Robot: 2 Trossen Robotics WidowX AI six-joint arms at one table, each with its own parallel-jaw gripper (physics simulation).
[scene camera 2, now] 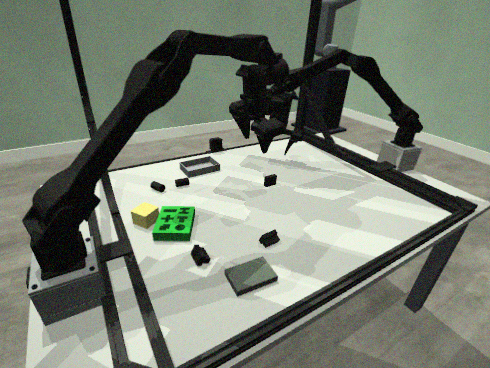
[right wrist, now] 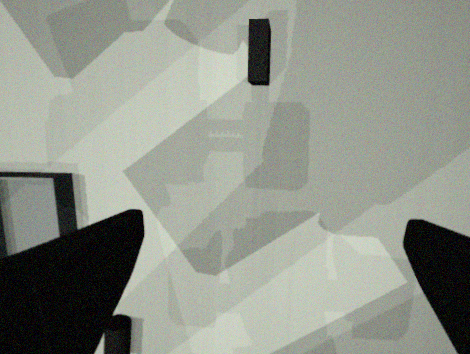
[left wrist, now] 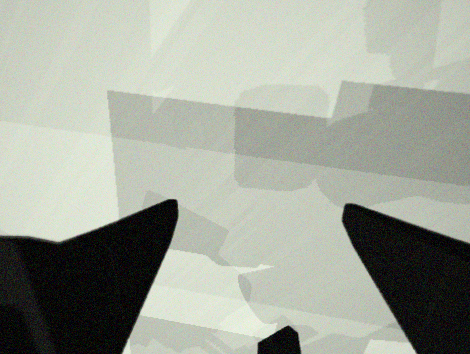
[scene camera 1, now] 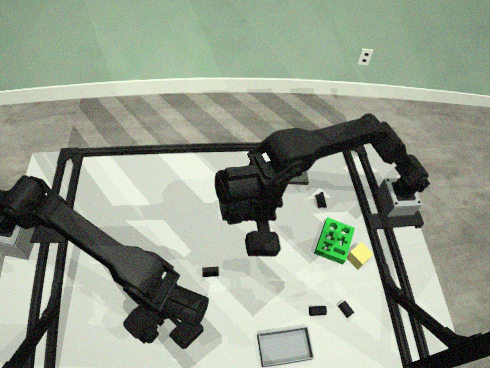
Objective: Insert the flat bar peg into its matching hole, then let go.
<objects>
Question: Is the left gripper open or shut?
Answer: Open.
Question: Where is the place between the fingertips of the left gripper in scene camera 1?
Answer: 169,320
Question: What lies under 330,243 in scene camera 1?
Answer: A green hole block.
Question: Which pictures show the green hole block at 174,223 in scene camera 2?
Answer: Scene camera 2 and scene camera 1 only.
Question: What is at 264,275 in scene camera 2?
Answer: A grey flat plate.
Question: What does the left gripper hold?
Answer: Nothing.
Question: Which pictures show the right gripper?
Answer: Scene camera 2, the right wrist view and scene camera 1 only.
</objects>
